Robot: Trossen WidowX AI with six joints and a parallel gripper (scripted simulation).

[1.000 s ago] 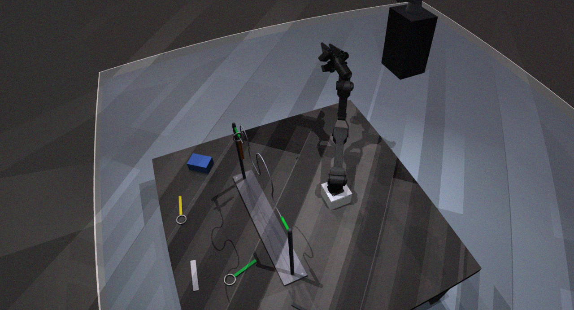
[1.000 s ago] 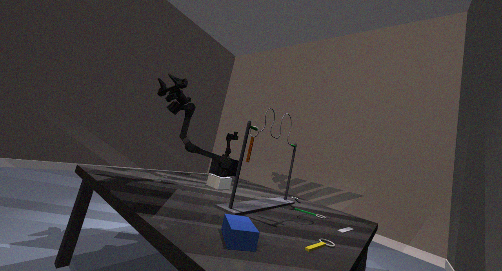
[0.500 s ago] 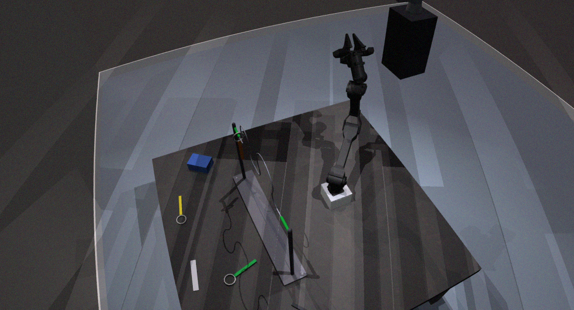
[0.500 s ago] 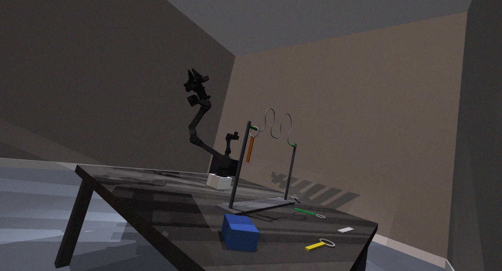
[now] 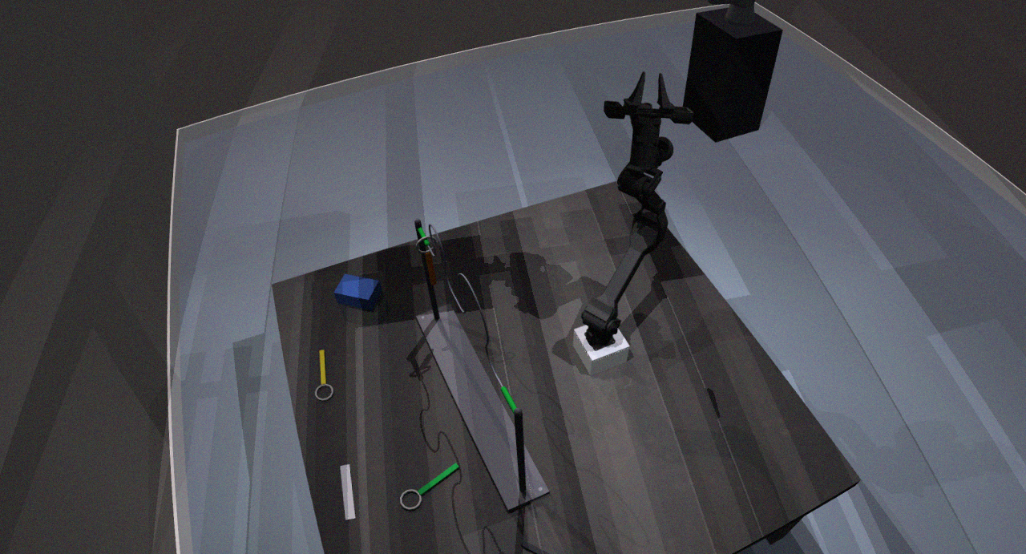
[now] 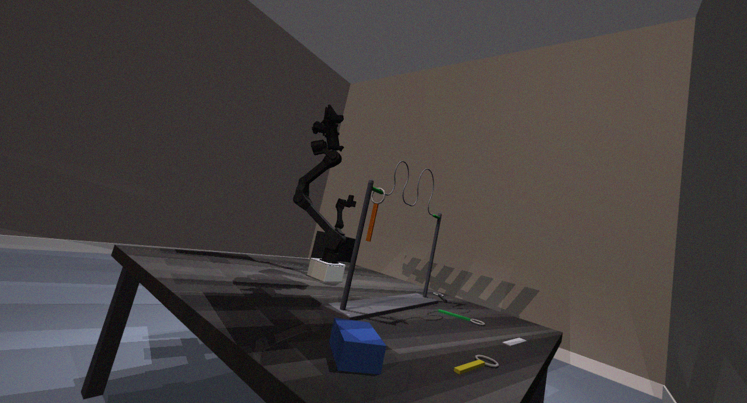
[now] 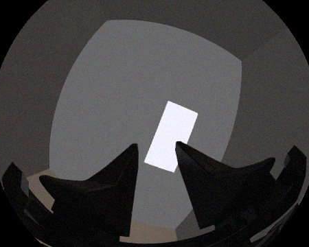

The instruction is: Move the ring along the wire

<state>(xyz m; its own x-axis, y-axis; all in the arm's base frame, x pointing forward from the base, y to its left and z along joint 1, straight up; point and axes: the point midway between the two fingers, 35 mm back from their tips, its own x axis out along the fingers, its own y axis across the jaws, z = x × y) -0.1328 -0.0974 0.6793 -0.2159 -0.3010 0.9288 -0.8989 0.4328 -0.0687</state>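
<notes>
The orange-handled ring is 51 cm ahead of my gripper tip, 14 cm to the right of it and 47 cm below it. From my gripper tip the other things lie so: blue block 70 cm ahead, 39 cm to the right, 76 cm below; green-handled ring 71 cm ahead, 30 cm to the left, 78 cm below; yellow-handled ring 88 cm ahead, 13 cm to the right, 78 cm below.
</notes>
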